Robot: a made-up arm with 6 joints.
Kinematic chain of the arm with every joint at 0, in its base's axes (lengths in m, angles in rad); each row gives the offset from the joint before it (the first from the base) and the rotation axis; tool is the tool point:
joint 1: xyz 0 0 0.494 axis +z
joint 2: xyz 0 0 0 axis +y
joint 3: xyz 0 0 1.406 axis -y
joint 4: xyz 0 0 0 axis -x
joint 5: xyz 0.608 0 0 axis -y
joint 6: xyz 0 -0.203 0 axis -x
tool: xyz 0 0 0
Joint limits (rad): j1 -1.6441..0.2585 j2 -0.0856..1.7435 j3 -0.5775..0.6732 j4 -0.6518..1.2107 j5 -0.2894..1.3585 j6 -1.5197..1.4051
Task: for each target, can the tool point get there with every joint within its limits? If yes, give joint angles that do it. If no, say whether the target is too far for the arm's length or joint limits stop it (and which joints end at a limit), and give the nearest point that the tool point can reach.
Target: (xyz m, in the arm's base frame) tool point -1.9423 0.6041 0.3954
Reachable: no: joint limits stop it (at a limit: joint 1, joint 2, joint 3) | nearest point -0.1883 -0.3454 1.5005 | short by 2.280 m
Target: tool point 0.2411 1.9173 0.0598
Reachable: no: joint limits stop it (at a limit: joint 1, joint 3, joint 4) | nearest point 1.1598 0.2327 -0.2149 | short by 1.938 m
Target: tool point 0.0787 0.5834 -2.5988
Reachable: no: too far | nearest point 1.1253 0.2236 -0.3377 | short by 2.517 m
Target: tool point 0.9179 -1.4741 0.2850
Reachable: yes | joints -0.8978 1.3633 0.3573 0.1379 0.3967 0.0104
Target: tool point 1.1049 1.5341 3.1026
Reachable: no: too far | nearest point 0.9469 0.1764 2.2097 | short by 1.633 m
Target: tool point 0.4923 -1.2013 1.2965
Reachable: yes | joints -1.0444 0.5948 -0.1931 0.5026 -0.1260 -0.6710
